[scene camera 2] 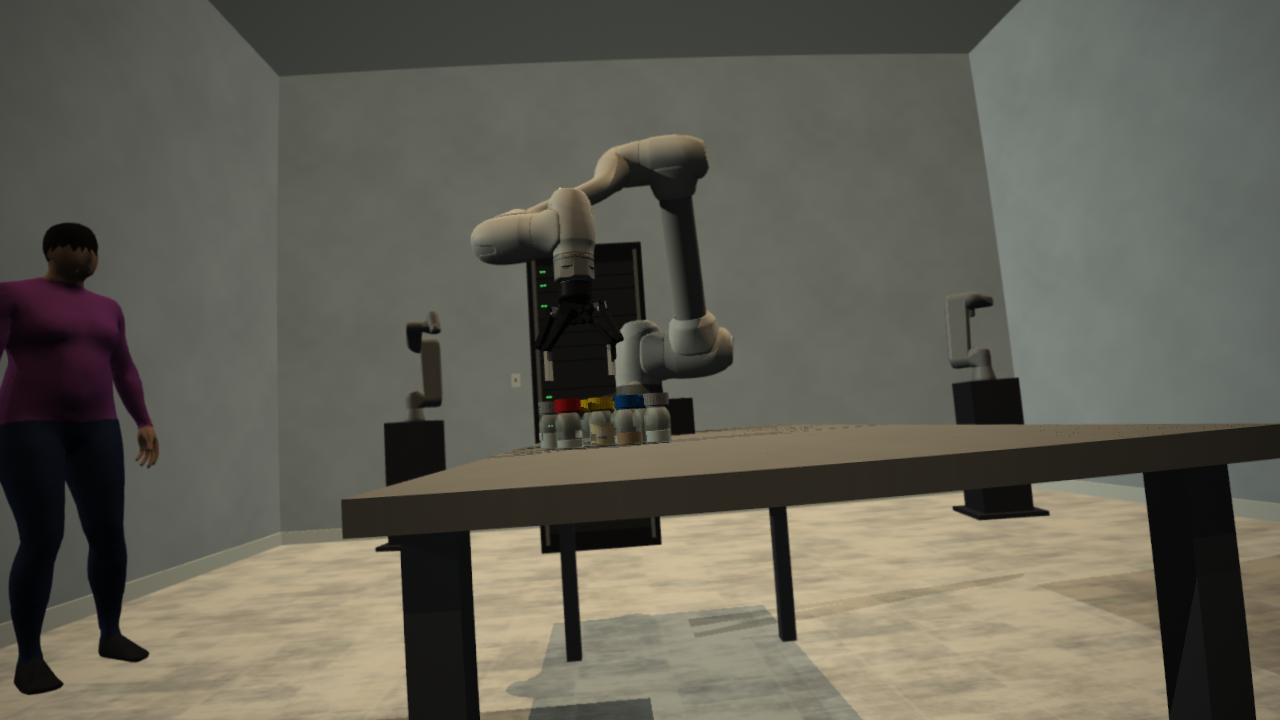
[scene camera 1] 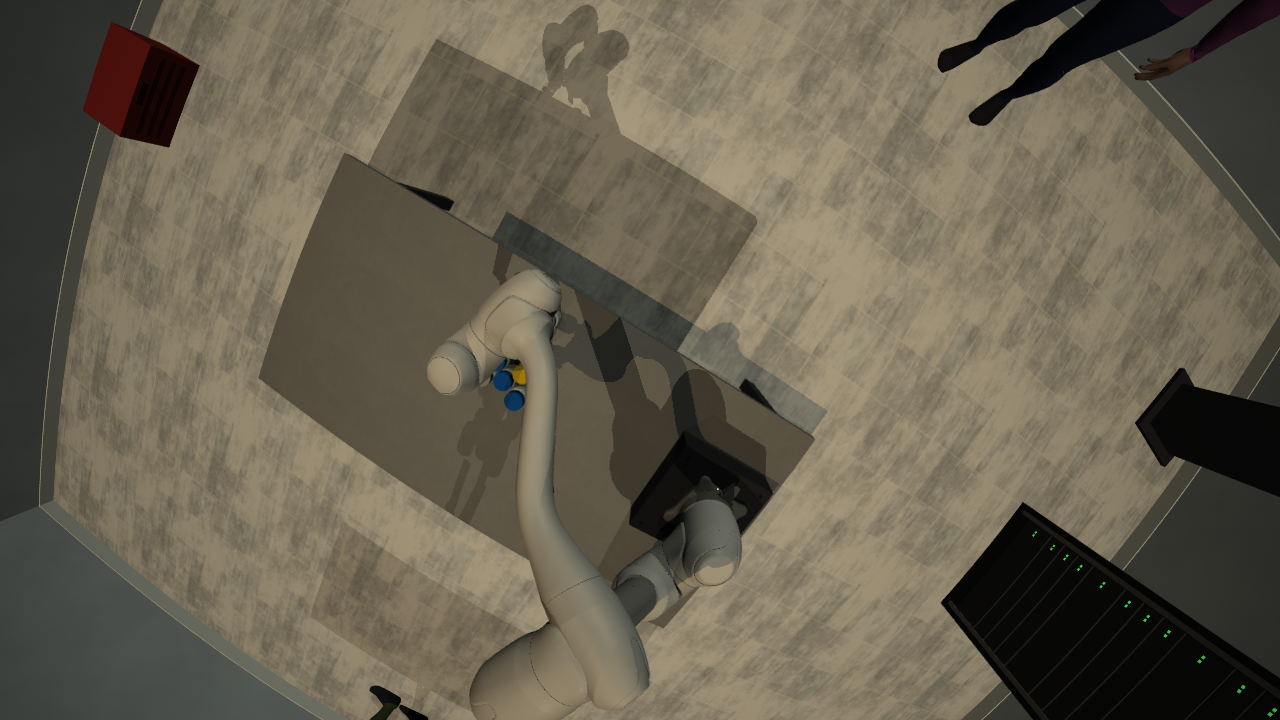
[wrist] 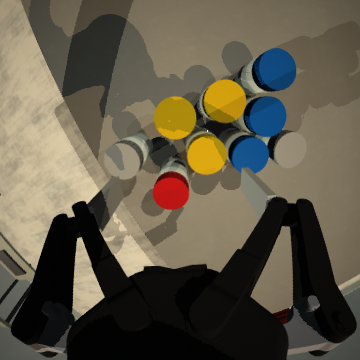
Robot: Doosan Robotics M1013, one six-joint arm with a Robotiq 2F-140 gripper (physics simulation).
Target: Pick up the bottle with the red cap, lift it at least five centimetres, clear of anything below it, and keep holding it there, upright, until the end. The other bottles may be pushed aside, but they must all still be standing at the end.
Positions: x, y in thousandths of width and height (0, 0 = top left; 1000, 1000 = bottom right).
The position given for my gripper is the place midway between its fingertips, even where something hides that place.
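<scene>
My gripper (scene camera 2: 454, 526) is visible to me, and the wrist view (wrist: 499, 507) shows the gripper too. I also see a yellow-capped bottle (scene camera 2: 470, 585), which appears in the wrist view (wrist: 574, 429) as well. There is a blue-capped bottle (scene camera 2: 491, 590). A red-capped bottle (wrist: 474, 532) is here for me to see, and so is a grey-capped bottle (wrist: 799, 412).
</scene>
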